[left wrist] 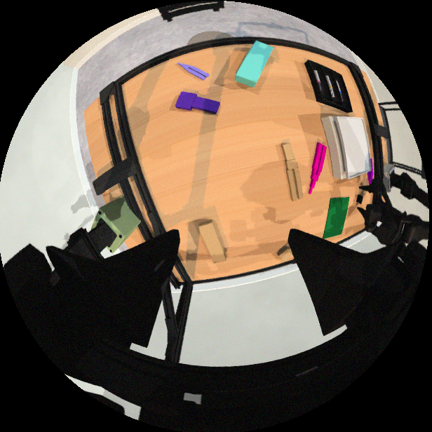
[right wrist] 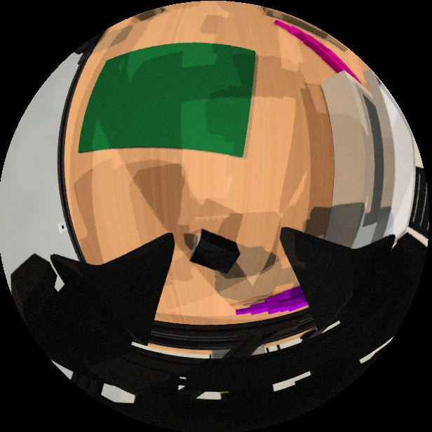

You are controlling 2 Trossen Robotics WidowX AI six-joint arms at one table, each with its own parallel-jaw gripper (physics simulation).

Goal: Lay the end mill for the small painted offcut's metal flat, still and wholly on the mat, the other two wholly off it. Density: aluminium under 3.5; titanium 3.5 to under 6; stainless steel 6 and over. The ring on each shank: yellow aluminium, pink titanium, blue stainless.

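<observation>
The small black painted offcut lies on the table between the green mat and a purple stepped tool. The green mat has no end mill on it. Three end mills lie in a black tray at the far right in the left wrist view: pink-ringed, yellow-ringed and blue-ringed. A grey scale stands beside the mat; no reading shows. My right gripper is open and empty above the offcut. My left gripper is open and empty, high over the table.
A magenta tool and a tan tool lie near the scale. A tan block is near the front edge. A turquoise block, a purple piece and lavender tweezers lie farther back. The purple stepped tool is beside a right finger.
</observation>
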